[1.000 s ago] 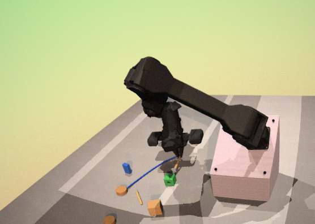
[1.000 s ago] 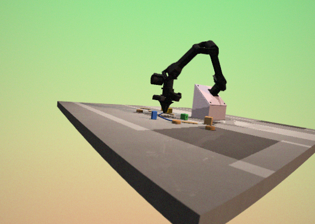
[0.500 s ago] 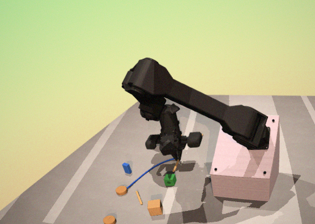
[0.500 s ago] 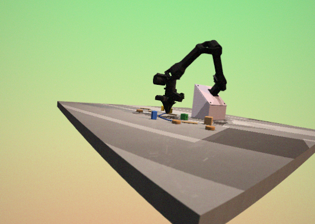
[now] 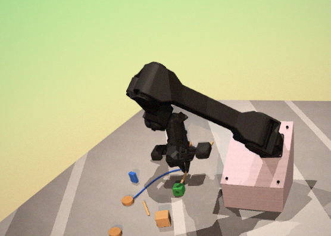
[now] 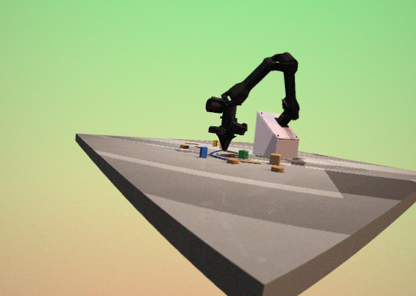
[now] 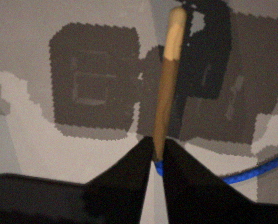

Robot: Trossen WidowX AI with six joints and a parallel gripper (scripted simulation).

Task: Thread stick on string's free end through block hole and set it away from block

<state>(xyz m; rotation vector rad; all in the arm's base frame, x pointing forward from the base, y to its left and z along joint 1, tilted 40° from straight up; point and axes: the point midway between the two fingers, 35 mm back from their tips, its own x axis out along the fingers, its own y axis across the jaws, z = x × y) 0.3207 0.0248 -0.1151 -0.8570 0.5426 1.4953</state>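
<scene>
My gripper tip is 20 mm past the green block and 90 mm to the right of it. The rest, counted from my gripper tip: round wooden button (120 mm ahead, 180 mm to the left, 10 mm below); then thin wooden stick (10 mm to the left); then blue block (170 mm ahead, 70 mm to the left).
</scene>
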